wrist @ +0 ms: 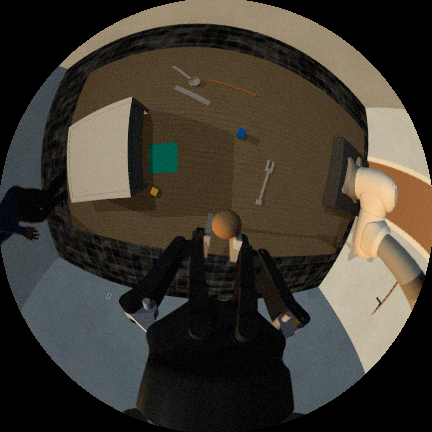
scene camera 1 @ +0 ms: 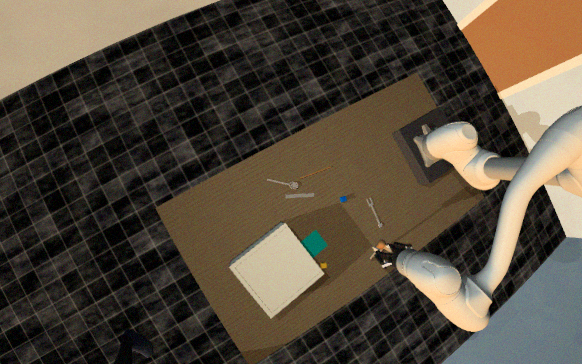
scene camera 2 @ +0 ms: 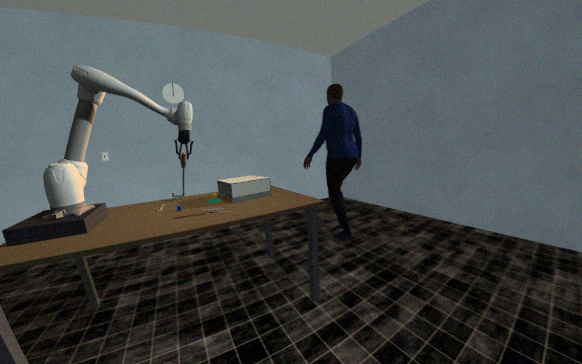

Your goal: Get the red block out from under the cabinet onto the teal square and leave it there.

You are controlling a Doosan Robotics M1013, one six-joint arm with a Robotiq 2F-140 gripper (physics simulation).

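Where they show: gripper, fingertip midpoint: (scene camera 2: 183, 164); arm's base, origin of the base link: (wrist: 352, 180) (scene camera 1: 431, 147) (scene camera 2: 70, 212).
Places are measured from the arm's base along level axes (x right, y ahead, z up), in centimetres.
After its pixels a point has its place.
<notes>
The white box-like cabinet (scene camera 1: 277, 270) @[x -21.3, y 103.5, z 5.1 cm] (scene camera 2: 245, 189) @[x -6.0, y 102.0, z -0.5 cm] (wrist: 100, 152) @[x -20.8, y 98.1, z 5.1 cm] stands on the table, with its dark side facing the teal square (scene camera 1: 315, 243) @[x -20.8, y 80.5, z -8.4 cm] (scene camera 2: 215, 200) @[x -20.5, y 81.5, z -8.4 cm] (wrist: 164, 158) @[x -21.0, y 80.4, z -8.4 cm], which lies flat beside it. The red block cannot be made out in any view. My gripper (scene camera 1: 384, 254) @[x -27.3, y 62.1, z 19.6 cm] (scene camera 2: 183, 154) @[x -27.3, y 62.1, z 19.6 cm] (wrist: 220, 223) @[x -27.3, y 62.1, z 19.6 cm] is shut on the wooden handle (scene camera 2: 183, 160) @[x -24.6, y 62.6, z 22.6 cm] (wrist: 226, 224) @[x -23.6, y 63.7, z 28.1 cm] of a hook tool. The tool's thin rod (scene camera 2: 183, 179) @[x -32.5, y 60.1, z 8.4 cm] points straight down and ends in a sideways foot low over the table's long edge; whether it touches is unclear. The gripper is off to the robot-base side of cabinet and square.
A yellow block (scene camera 1: 324, 265) @[x -32.2, y 81.2, z -5.8 cm] (wrist: 154, 191) @[x -32.4, y 81.0, z -5.9 cm] sits beside the cabinet near the square. A blue block (scene camera 1: 343, 199) @[x -6.2, y 58.6, z -5.9 cm] (scene camera 2: 179, 208) @[x -4.7, y 58.4, z -6.9 cm] (wrist: 241, 133) @[x -6.5, y 58.2, z -5.9 cm], a fork (scene camera 1: 375, 212) @[x -20.0, y 44.0, z -7.6 cm] (wrist: 265, 182) @[x -19.8, y 44.1, z -7.8 cm], a spoon (scene camera 1: 294, 185) @[x 10.2, y 78.9, z -8.1 cm] (wrist: 194, 81) @[x 10.4, y 79.1, z -8.2 cm], a grey strip (scene camera 1: 300, 195) @[x 4.4, y 78.0, z -8.3 cm] (wrist: 192, 95) @[x 3.8, y 77.7, z -8.3 cm] and an orange stick (scene camera 1: 316, 172) @[x 12.0, y 65.7, z -7.8 cm] (wrist: 232, 87) @[x 11.8, y 65.6, z -7.9 cm] lie around. A person (scene camera 2: 343, 130) stands beyond the table.
</notes>
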